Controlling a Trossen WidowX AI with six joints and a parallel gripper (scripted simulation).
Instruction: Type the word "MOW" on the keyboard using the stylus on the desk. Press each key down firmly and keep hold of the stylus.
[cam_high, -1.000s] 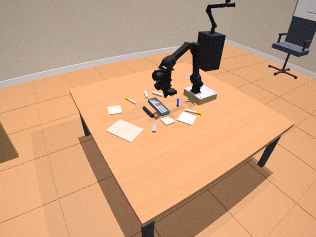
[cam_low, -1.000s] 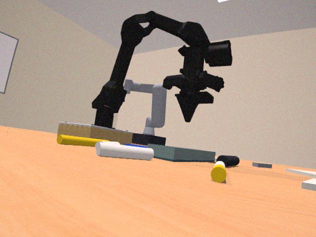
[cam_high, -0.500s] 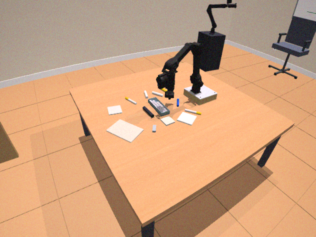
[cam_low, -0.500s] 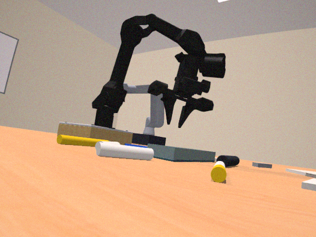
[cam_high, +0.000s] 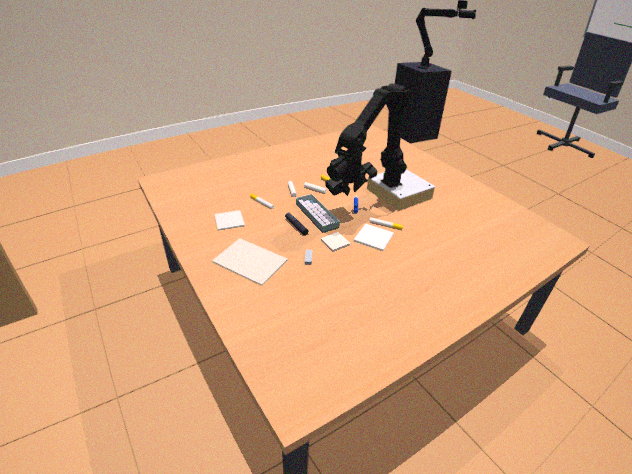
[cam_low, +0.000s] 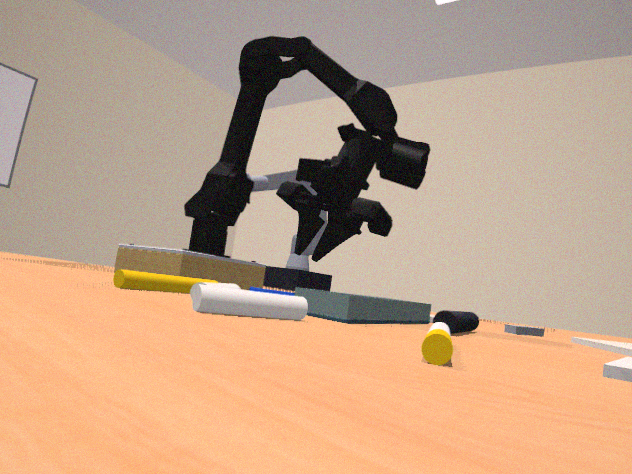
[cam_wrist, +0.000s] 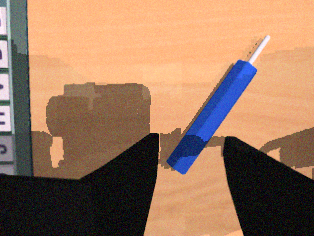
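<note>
Right now the blue stylus is 50 mm behind my gripper tip, 30 mm to the right of it and 60 mm below it. Also, from my gripper tip: black cylinder: 230 mm ahead, 20 mm to the left, 60 mm below; then small grey block: 270 mm ahead, 190 mm to the left, 60 mm below; then yellow marker: 40 mm behind, 180 mm to the right, 60 mm below.
</note>
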